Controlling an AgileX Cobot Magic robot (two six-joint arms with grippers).
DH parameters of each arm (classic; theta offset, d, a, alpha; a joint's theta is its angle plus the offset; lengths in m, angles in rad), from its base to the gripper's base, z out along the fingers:
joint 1: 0 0.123 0 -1.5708
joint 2: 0.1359 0 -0.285 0
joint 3: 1.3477 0 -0.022 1.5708
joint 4: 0 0.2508 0 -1.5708
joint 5: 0 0 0.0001 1.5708
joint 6: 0 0.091 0 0
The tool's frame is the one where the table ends.
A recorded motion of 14 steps. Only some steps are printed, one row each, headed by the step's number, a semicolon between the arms.
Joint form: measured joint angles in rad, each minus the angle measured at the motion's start. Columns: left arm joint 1, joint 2, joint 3, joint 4, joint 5, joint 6; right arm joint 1, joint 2, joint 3, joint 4, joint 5, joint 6.
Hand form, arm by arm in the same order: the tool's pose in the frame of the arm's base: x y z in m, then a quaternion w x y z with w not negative. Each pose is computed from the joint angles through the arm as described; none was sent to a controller.
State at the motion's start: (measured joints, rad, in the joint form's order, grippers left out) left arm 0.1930 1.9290 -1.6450 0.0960 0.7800 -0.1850; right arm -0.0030 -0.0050 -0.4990 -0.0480 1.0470 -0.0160
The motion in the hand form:
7: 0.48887 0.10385 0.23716 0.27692 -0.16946 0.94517 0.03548; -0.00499 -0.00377 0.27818 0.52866 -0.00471 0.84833 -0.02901
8: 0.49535 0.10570 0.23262 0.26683 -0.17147 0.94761 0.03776; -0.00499 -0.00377 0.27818 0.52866 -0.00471 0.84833 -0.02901
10: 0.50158 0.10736 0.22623 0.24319 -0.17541 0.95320 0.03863; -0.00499 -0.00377 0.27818 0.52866 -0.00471 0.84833 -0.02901
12: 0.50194 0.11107 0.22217 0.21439 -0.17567 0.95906 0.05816; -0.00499 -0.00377 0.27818 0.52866 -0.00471 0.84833 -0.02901
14: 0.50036 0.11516 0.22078 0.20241 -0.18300 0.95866 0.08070; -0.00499 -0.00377 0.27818 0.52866 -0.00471 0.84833 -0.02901
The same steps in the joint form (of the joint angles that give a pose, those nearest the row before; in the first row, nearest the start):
7: 0.0060 0.2830 -0.3440 -0.0220 0.0930 -0.0020; 0.0000 0.0000 0.0000 0.0000 0.0000 0.0000
8: 0.0060 0.3240 -0.4040 -0.0170 0.1330 -0.0050; 0.0000 0.0000 0.0000 0.0000 0.0000 0.0000
10: 0.0060 0.3780 -0.4870 -0.0160 0.2110 -0.0070; 0.0000 0.0000 0.0000 0.0000 0.0000 0.0000
12: 0.0060 0.4110 -0.5410 0.0250 0.2910 -0.0130; 0.0000 0.0000 0.0000 0.0000 0.0000 0.0000
14: 0.0060 0.4190 -0.5520 0.0770 0.3200 -0.0400; 0.0000 0.0000 0.0000 0.0000 0.0000 0.0000

